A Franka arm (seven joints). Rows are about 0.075 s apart.
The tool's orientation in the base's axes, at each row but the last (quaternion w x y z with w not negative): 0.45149, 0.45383, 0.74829, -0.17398; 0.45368, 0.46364, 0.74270, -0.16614; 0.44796, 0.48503, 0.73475, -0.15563; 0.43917, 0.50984, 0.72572, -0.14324; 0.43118, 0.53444, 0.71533, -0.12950; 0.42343, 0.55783, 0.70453, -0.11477; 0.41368, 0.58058, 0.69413, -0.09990
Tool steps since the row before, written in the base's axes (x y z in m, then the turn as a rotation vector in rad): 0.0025, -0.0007, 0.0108, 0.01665, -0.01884, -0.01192; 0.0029, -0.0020, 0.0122, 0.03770, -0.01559, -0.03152; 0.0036, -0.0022, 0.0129, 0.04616, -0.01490, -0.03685; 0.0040, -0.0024, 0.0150, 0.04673, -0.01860, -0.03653; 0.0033, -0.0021, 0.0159, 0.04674, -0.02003, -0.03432; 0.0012, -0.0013, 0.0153, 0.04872, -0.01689, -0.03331; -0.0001, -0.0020, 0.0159, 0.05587, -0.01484, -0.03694
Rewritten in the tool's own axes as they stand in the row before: -0.0098, 0.0033, -0.0040, -0.00290, 0.00220, 0.02759; -0.0116, 0.0035, -0.0037, 0.01174, 0.01814, 0.04681; -0.0122, 0.0047, -0.0038, 0.01536, 0.02458, 0.05358; -0.0136, 0.0060, -0.0051, 0.01279, 0.02353, 0.05610; -0.0136, 0.0064, -0.0065, 0.01018, 0.02358, 0.05571; -0.0120, 0.0054, -0.0080, 0.01158, 0.02675, 0.05403; -0.0124, 0.0047, -0.0089, 0.01568, 0.03249, 0.05835
